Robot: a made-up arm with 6 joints. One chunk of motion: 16 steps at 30 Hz.
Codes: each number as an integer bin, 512 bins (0 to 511) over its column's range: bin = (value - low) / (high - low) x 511, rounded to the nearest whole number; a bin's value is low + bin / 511 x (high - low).
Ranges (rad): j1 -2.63..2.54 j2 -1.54..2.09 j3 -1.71..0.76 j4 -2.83..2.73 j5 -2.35..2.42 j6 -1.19..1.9
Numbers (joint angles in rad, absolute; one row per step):
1: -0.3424 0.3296 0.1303 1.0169 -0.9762 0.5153
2: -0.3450 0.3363 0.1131 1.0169 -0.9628 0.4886
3: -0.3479 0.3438 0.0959 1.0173 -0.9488 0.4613
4: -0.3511 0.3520 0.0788 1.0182 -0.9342 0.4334
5: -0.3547 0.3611 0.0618 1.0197 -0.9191 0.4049
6: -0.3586 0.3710 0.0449 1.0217 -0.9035 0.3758
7: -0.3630 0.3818 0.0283 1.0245 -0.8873 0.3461
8: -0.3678 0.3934 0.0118 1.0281 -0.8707 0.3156
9: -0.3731 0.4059 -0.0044 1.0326 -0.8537 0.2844
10: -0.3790 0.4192 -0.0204 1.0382 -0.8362 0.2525
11: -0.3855 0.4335 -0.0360 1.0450 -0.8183 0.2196
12: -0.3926 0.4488 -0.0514 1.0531 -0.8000 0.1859
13: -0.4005 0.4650 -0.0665 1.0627 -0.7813 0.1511
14: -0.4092 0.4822 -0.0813 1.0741 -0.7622 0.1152
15: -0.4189 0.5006 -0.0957 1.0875 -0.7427 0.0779
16: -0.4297 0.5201 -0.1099 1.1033 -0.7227 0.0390
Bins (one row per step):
1: 226 263 381 354 147 282
2: 226 264 377 354 149 278
3: 226 265 374 354 150 273
4: 225 266 370 354 152 268
5: 225 268 367 354 153 264
6: 225 269 363 354 155 259
7: 224 271 360 354 157 254
8: 224 272 356 355 158 249
9: 223 274 353 355 160 244
10: 222 276 350 356 162 239
11: 222 278 346 356 164 233
12: 221 280 343 357 166 228
13: 220 282 340 358 168 222
14: 220 285 337 359 170 216
15: 219 287 334 360 172 210
16: 217 290 331 361 174 203

